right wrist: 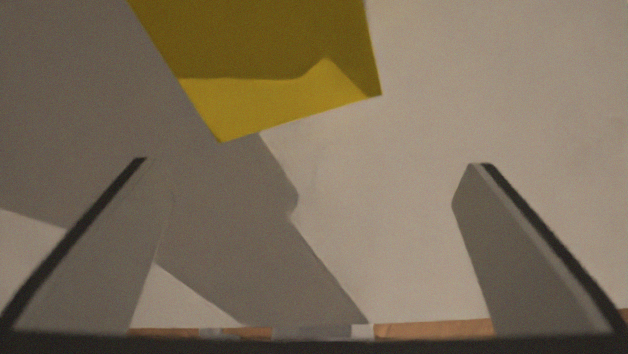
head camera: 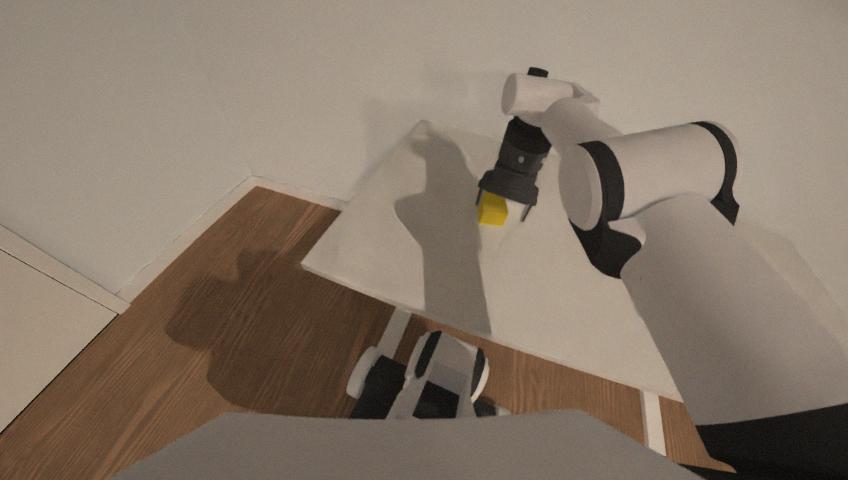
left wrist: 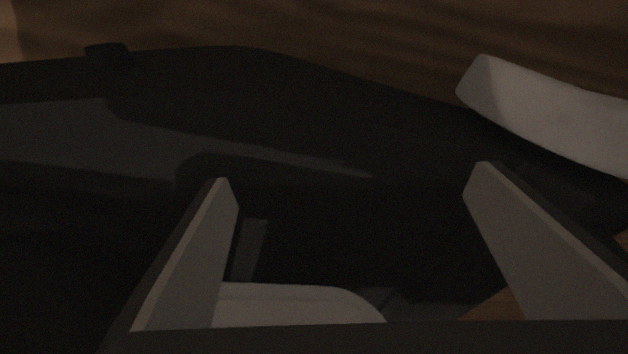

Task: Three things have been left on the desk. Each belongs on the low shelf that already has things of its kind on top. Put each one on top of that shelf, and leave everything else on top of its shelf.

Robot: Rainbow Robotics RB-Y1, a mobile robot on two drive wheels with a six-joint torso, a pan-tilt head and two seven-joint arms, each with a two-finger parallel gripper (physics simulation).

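A yellow block (head camera: 492,215) (right wrist: 275,45) is on the white desk (head camera: 363,237) (right wrist: 450,90). My right gripper (head camera: 501,212) (right wrist: 314,181) is open above the desk. In the head view the block shows beside its finger at the picture's left; in the right wrist view it lies beyond the fingertips, at the top, cut off by the frame, and not between the fingers. My left gripper (left wrist: 347,186) is open and empty, over dark parts of the robot, away from the desk. Other desk things and the low shelves do not show.
The wall (head camera: 178,89) stands behind the desk. Wooden floor (head camera: 297,333) lies in front, with white desk legs (head camera: 395,330) (head camera: 652,416). White and black robot parts (head camera: 443,362) show near the desk's front edge. A pale flat panel (head camera: 47,321) is at the far left.
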